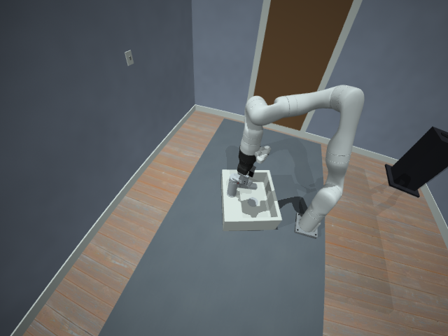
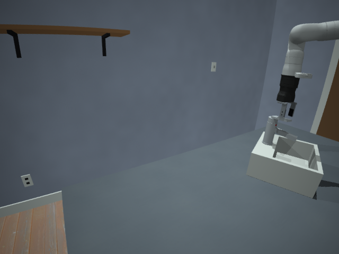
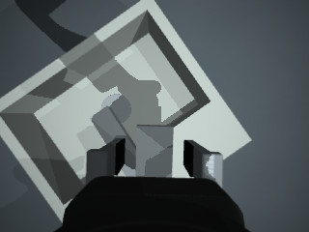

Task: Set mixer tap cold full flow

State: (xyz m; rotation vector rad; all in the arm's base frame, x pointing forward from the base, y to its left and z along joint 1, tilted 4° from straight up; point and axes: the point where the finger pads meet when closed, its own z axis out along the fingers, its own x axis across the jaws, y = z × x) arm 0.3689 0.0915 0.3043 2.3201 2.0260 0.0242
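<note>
Right now my hand is 2 cm short of the flat lever and 4 cm above it. Round my hand: white basin (4 cm behind, 7 cm to the right, 27 cm below); grey mixer tap (5 cm ahead, 1 cm to the right, 8 cm below).
</note>
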